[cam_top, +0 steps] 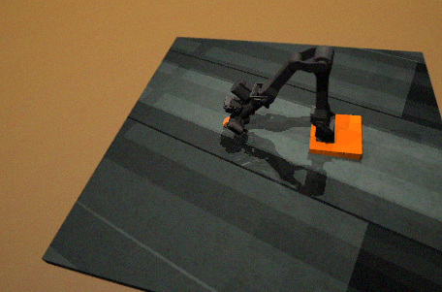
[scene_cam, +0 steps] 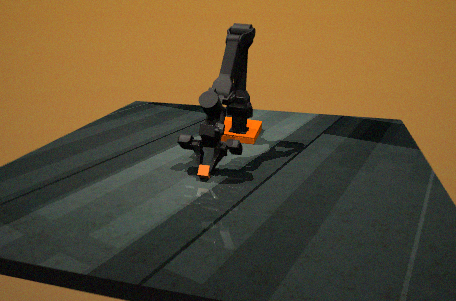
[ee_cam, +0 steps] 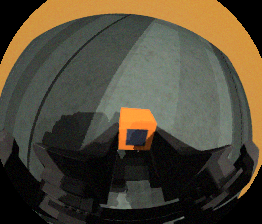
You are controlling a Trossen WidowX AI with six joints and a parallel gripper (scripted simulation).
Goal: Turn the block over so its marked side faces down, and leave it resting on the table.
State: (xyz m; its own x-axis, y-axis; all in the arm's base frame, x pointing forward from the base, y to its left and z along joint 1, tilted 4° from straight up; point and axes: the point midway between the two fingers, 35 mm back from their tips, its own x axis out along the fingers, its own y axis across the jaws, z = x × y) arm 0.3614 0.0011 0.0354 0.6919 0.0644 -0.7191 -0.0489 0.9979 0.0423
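Right now my gripper tip is 1 cm past the small orange block and 1 cm below it.
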